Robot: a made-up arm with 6 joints.
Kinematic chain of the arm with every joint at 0, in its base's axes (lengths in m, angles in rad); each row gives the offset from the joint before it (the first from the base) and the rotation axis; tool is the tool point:
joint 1: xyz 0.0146 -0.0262 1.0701 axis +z
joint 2: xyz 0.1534 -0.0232 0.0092 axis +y
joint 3: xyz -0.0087 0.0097 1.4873 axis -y
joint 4: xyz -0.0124 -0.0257 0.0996 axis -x
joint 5: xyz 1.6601 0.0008 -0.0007 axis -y
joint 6: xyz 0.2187 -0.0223 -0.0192 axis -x
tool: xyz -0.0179 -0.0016 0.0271
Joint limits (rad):
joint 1: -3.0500..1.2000
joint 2: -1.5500..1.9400
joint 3: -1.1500..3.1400
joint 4: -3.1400..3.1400
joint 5: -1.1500..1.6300
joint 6: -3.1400..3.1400
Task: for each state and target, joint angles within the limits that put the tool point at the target. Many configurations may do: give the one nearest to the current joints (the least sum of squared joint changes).
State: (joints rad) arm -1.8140 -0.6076 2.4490 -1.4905 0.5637 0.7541
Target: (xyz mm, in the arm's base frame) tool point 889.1 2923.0 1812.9
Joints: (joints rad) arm -1.8897 -1.2183 1.7447 -1.4945 0.2739 0.7776
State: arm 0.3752 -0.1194 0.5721 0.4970 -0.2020 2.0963
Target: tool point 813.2 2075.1 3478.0
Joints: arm 1.2000 0.3934 0.8997 0.7833 0.5274 1.9783
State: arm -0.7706 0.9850 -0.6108 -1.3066 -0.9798 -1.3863
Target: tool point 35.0 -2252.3 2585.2
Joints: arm -1.6127 0.2158 0.2361 -1.3492 -0.8992 -1.3735
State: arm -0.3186 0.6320 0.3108 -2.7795 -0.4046 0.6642
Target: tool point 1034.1 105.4 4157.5
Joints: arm 0.1295 -0.0240 0.9263 -2.7598 -0.4589 0.6623
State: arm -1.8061 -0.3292 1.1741 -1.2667 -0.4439 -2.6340
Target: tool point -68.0 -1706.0 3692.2
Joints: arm -1.6663 0.0877 0.7514 -1.2450 -0.4979 -2.6320
